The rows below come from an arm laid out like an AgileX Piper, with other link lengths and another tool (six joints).
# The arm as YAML. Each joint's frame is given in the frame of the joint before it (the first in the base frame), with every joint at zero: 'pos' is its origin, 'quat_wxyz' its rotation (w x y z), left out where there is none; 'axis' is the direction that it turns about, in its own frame. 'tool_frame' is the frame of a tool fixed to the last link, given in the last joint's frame.
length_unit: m
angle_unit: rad
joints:
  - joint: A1
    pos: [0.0, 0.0, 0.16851]
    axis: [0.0, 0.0, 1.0]
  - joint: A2
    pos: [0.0, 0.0, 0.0]
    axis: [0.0, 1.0, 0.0]
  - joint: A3
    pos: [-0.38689, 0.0, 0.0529]
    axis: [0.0, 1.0, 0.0]
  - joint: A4
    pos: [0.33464, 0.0, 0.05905]
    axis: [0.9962, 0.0, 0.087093]
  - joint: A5
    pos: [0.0, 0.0, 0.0]
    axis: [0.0, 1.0, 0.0]
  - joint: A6
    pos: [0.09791, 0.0, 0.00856]
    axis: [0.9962, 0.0, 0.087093]
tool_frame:
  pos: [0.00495, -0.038, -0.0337]
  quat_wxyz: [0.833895, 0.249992, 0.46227, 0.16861]
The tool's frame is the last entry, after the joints.
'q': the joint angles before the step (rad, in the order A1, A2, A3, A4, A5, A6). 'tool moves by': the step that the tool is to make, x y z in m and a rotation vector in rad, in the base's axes. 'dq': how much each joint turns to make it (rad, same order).
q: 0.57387 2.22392 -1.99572 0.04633 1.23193 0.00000
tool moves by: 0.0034 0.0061 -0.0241 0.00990 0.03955 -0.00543
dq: 0.00001 0.03799 -0.00001 0.03027 -0.01015 0.00001
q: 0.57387 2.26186 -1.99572 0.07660 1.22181 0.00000
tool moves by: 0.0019 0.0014 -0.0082 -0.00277 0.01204 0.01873
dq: 0.00003 0.01326 -0.00012 0.00768 0.00002 -0.02045
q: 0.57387 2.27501 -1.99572 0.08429 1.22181 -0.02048
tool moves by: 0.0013 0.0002 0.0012 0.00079 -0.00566 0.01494
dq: -0.00004 0.00025 -0.00407 0.00001 -0.00016 -0.01523
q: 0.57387 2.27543 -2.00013 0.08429 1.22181 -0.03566
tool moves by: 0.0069 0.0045 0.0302 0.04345 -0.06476 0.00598
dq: -0.00006 -0.00771 -0.07773 0.00242 0.00796 -0.00585
